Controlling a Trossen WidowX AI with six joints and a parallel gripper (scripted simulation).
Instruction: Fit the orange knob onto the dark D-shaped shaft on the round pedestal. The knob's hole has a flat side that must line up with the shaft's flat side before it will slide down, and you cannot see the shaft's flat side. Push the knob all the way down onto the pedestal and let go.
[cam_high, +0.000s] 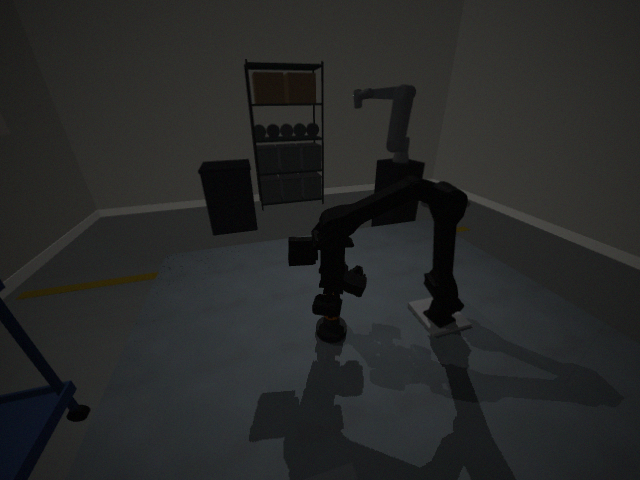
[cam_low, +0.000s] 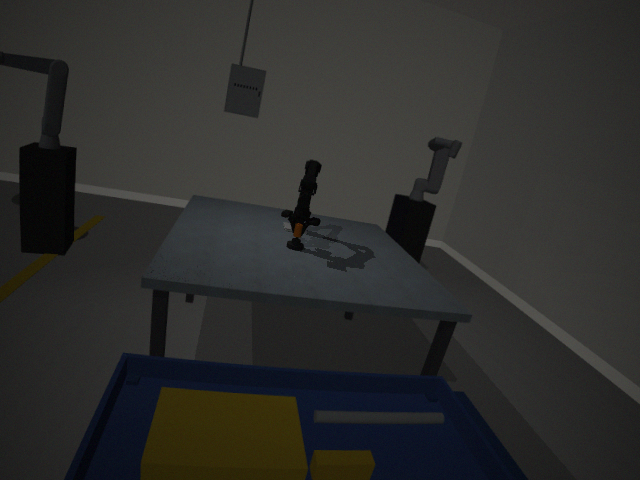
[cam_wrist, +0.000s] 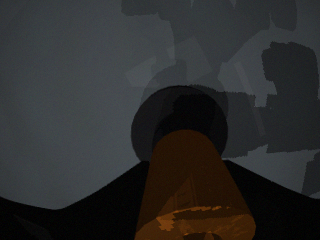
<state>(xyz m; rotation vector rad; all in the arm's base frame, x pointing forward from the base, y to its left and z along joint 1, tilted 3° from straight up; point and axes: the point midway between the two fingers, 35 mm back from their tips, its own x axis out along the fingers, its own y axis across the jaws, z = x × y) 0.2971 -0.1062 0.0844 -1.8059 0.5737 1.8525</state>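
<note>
Right now my gripper tip is 2 cm below the orange knob. Also, from my gripper tip: dark round pedestal: 4 cm below.
</note>
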